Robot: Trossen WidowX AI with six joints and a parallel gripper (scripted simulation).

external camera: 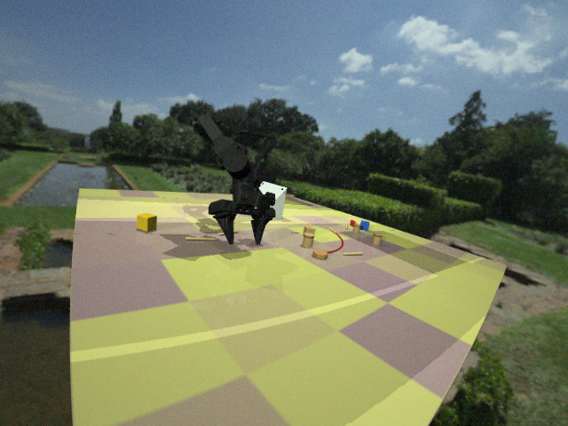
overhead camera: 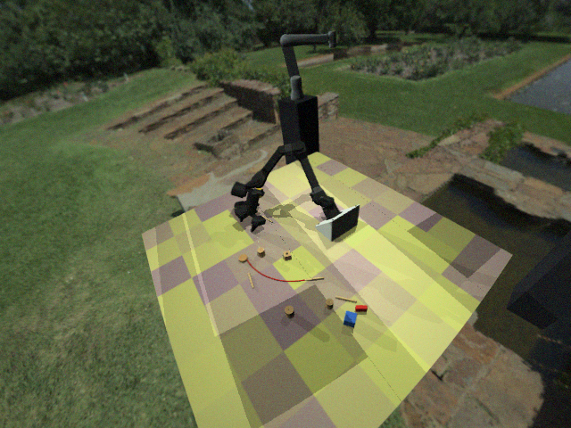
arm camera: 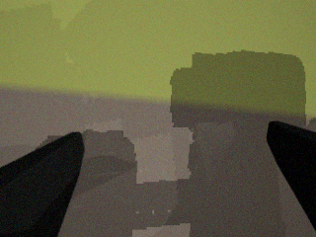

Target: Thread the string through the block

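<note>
The wooden cylinder is 5 cm ahead of my gripper tip, 20 cm to the left of it and 1 cm above it. Round my gripper tip: wooden block (2 cm behind, 29 cm to the left); round wooden button (12 cm ahead, 15 cm to the left); yellow cube (22 cm behind, 18 cm to the right, 1 cm above).
</note>
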